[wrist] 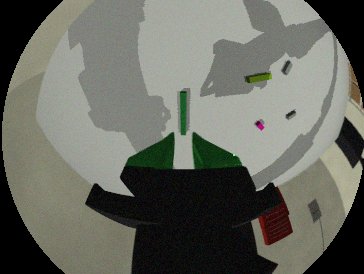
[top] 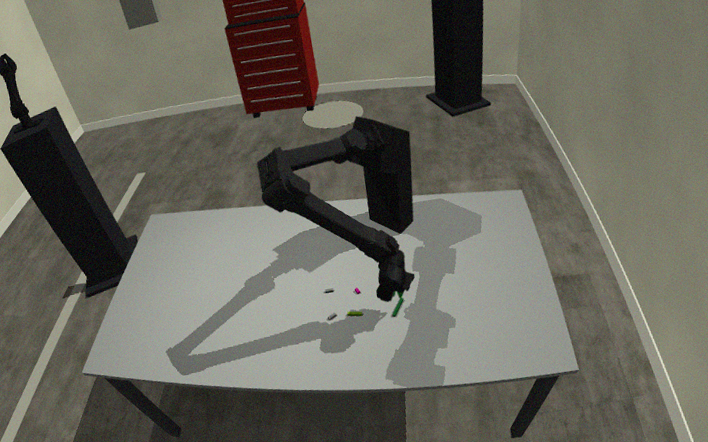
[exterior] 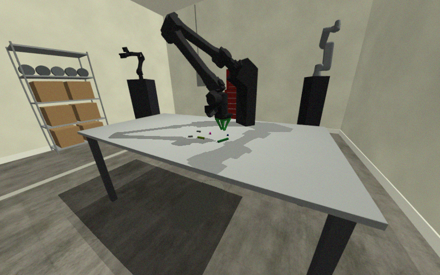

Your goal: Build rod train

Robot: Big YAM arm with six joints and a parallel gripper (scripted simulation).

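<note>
My hand is 7 cm above the green rod. Round my hand: magenta rod (14 cm behind, 9 cm to the right, 7 cm below); then lime rod (14 cm to the right, 7 cm below, 5 cm behind); then blue rod (9 cm behind, 7 cm below, 3 cm to the left).
</note>
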